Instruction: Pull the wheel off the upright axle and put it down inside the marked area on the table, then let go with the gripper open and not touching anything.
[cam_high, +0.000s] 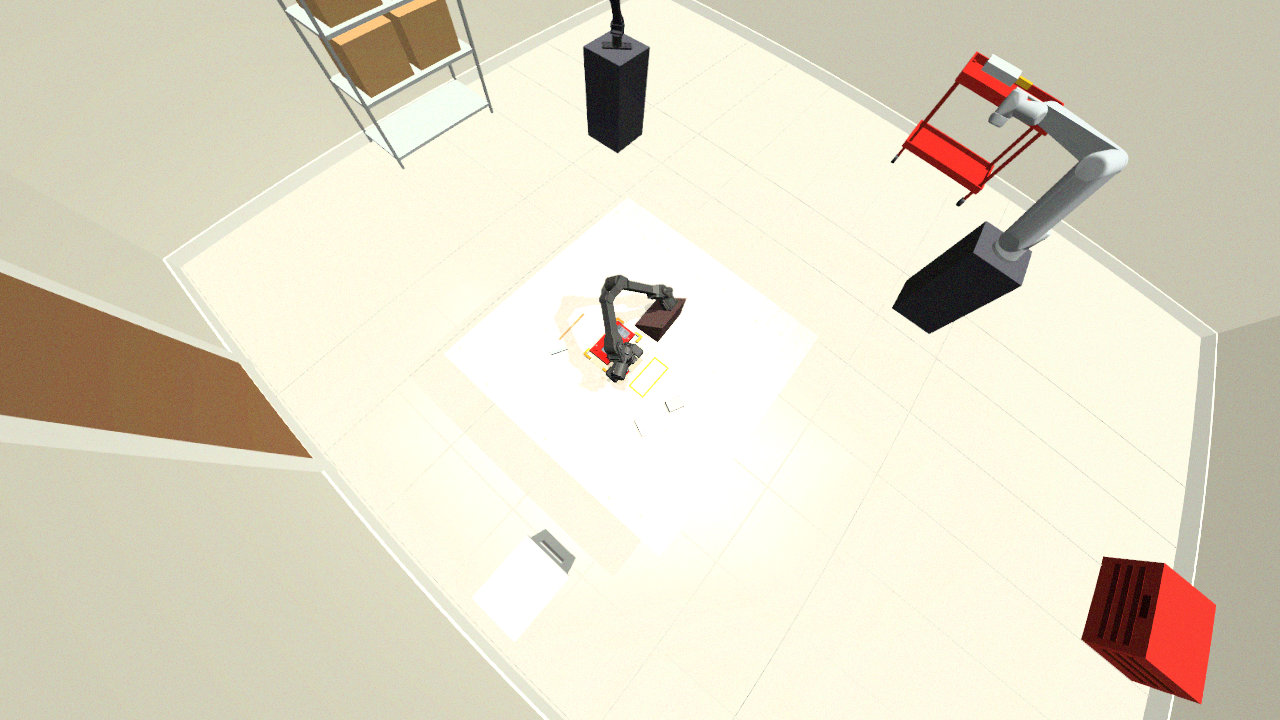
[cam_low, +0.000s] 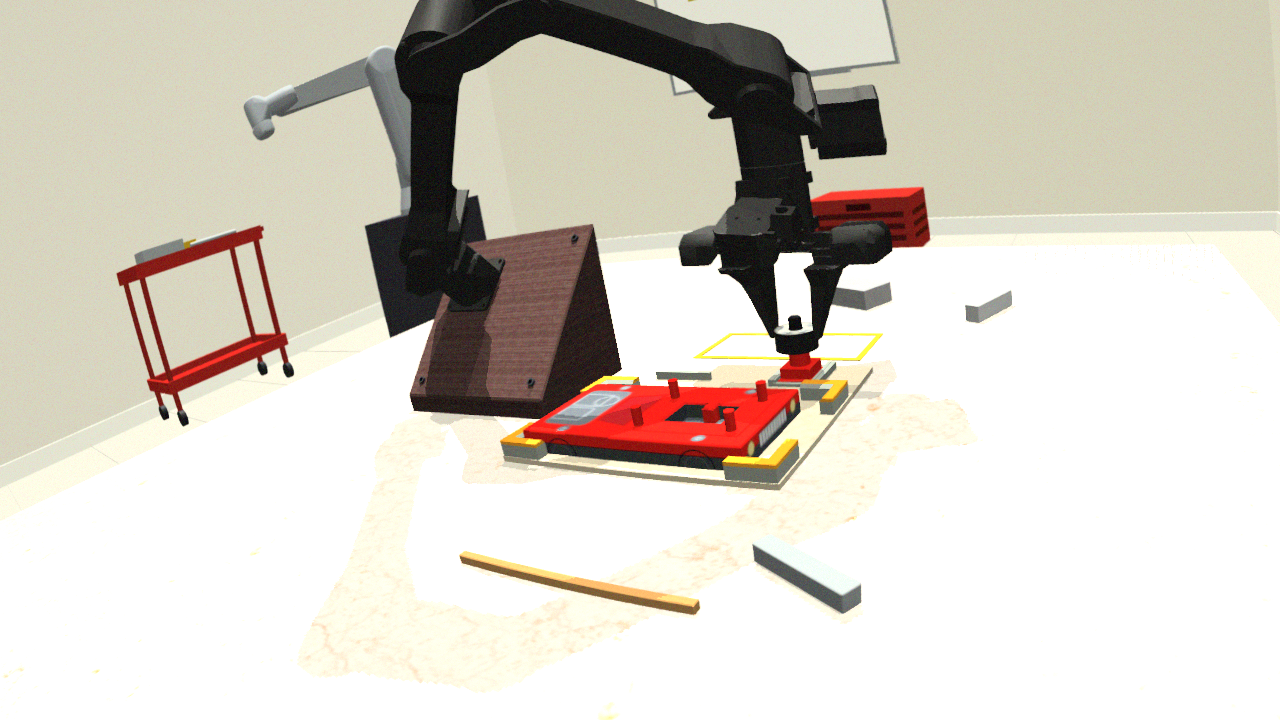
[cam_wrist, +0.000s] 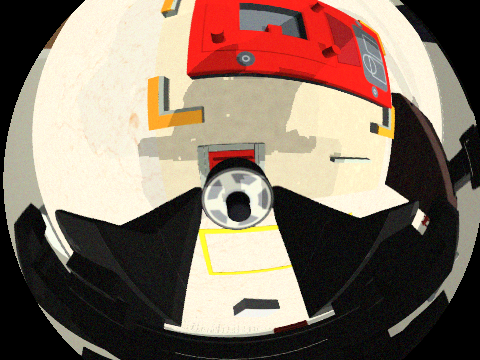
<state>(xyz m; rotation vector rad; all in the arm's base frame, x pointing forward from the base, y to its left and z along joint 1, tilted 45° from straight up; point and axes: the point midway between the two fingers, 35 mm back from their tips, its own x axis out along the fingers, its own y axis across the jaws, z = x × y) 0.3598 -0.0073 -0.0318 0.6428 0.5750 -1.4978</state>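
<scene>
Now: gripper tip 10 mm above the black upright axle. From my gripper tip the other things lie so: wooden stick 340 mm to the right, 40 mm below, 20 mm behind; wheel right at my gripper tip.
</scene>
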